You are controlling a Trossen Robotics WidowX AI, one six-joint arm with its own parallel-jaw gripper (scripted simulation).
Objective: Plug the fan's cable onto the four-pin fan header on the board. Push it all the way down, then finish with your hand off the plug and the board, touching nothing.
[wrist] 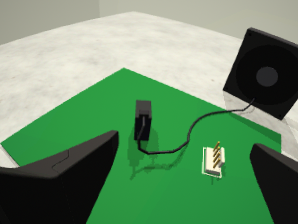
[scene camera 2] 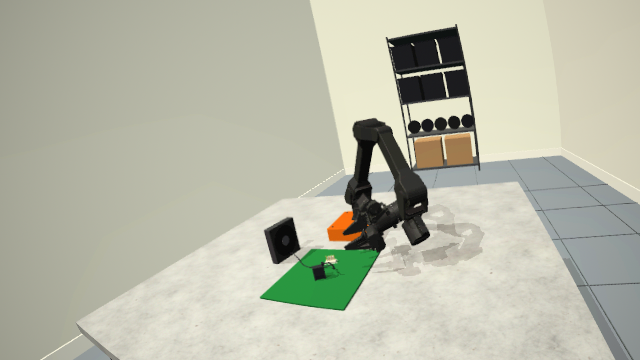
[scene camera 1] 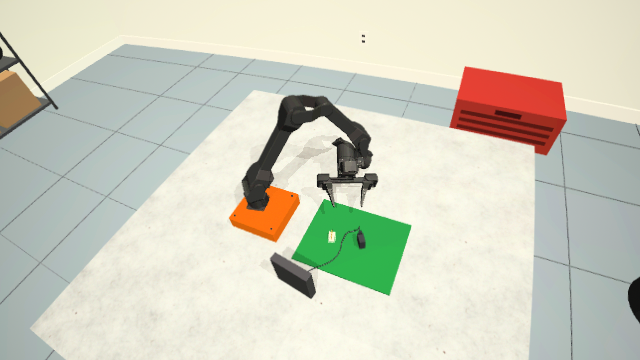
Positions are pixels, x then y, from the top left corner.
my gripper: wrist 185, 144; scene camera 2; scene camera 1
same spot on green board: point(scene camera 2: 297, 286) = point(scene camera 1: 373, 262)
same spot on my gripper: point(scene camera 1: 326, 185) = point(scene camera 2: 357, 213)
